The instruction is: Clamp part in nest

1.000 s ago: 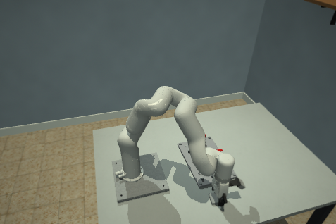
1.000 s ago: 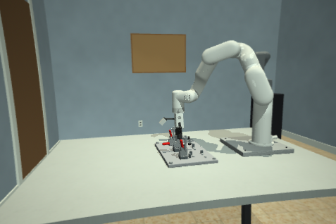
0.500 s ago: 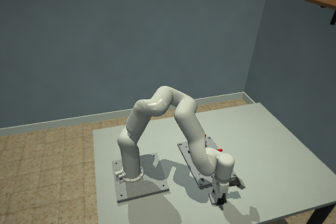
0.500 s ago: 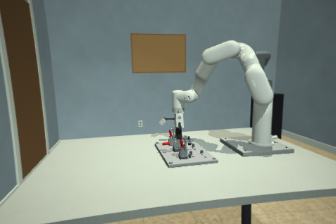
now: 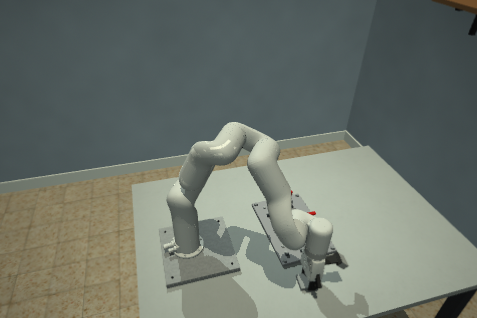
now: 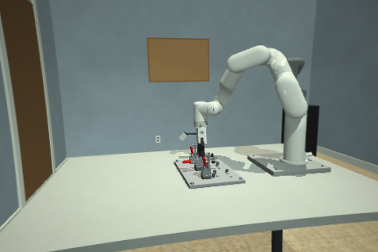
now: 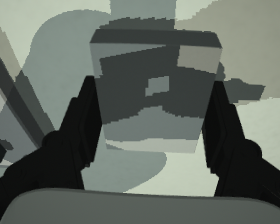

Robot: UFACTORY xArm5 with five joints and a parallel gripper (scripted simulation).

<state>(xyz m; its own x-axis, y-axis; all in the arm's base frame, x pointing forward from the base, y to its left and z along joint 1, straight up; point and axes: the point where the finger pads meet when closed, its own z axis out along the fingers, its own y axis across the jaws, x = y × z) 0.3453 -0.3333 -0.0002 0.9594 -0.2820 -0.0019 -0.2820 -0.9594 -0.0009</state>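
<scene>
Right now the grey part is 1 cm below my hand. Round my hand: grey fixture plate 25 cm to the left, 9 cm ahead, 1 cm below.
</scene>
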